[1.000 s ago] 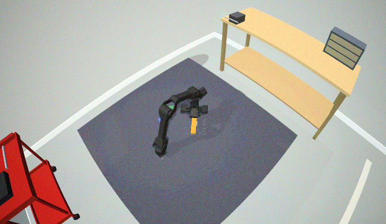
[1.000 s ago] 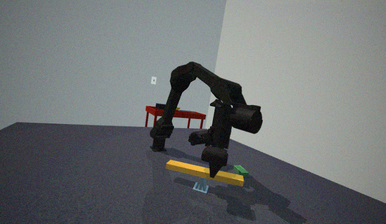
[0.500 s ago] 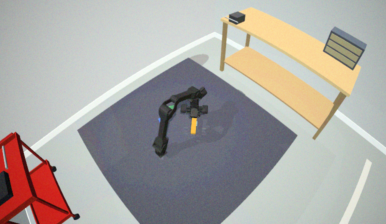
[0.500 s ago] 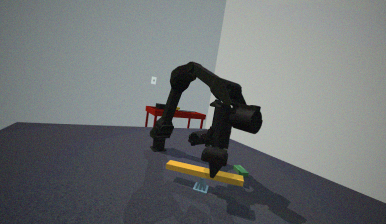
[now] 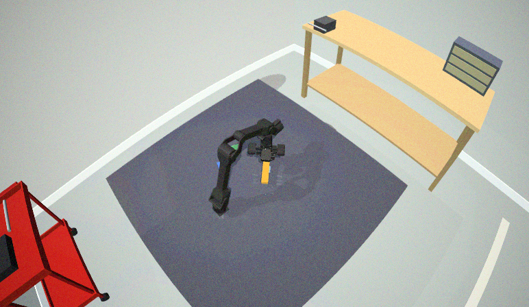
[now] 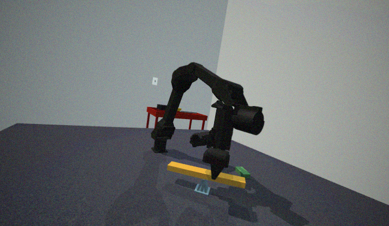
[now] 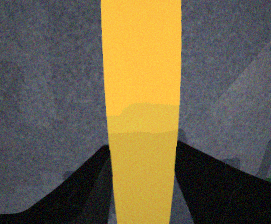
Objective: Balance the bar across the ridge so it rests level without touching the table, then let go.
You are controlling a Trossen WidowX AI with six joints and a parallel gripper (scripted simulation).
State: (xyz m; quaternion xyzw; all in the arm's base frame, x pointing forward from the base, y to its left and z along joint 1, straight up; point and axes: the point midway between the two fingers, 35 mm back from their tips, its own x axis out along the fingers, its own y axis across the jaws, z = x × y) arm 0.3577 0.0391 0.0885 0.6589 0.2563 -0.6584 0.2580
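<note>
The yellow bar lies 2 cm to the right of my gripper tip and 2 cm behind it. From my gripper tip the other things lie so: blue block (19 cm behind, 16 cm to the left, 5 cm below); green block (21 cm to the left, 6 cm behind, 5 cm below).
</note>
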